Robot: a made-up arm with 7 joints.
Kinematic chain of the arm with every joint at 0, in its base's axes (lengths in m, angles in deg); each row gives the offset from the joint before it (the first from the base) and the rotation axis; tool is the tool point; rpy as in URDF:
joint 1: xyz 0 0 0.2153 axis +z
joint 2: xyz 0 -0.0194 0.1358 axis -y
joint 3: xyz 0 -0.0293 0.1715 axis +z
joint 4: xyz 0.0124 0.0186 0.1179 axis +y
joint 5: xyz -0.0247 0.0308 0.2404 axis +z
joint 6: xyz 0 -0.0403 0.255 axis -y
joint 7: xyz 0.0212 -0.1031 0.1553 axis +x
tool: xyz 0 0 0 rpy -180 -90 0
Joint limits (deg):
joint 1: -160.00..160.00
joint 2: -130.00..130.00
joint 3: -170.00..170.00
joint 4: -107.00..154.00
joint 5: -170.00..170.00
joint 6: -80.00..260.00
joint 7: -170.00..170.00
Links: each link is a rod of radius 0.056 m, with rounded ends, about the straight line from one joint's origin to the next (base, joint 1, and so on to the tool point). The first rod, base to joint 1, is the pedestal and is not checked.
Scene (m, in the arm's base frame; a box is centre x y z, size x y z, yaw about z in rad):
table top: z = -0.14
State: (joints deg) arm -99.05 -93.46 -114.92 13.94 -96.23 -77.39 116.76
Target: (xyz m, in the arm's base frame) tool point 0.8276 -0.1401 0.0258
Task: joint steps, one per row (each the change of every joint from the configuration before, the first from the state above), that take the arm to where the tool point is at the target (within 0.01 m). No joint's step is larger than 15 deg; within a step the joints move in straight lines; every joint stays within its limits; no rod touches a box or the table.
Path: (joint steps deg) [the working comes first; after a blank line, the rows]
Joints at the target: -19.01 -108.11 -114.09 -1.21 -103.30 -38.90 116.76
Straight joint move there: clear.

1: 13.34 -2.44 0.14 -2.53 -1.18 6.42 0.00
2: 13.34 -2.44 0.14 -2.52 -1.18 6.41 0.00
3: 13.34 -2.45 0.14 -2.53 -1.17 6.42 0.00
4: 13.34 -2.44 0.14 -2.52 -1.18 6.41 0.00
5: 13.34 -2.44 0.14 -2.53 -1.18 6.42 0.00
6: 13.34 -2.44 0.13 -2.52 -1.18 6.41 0.00

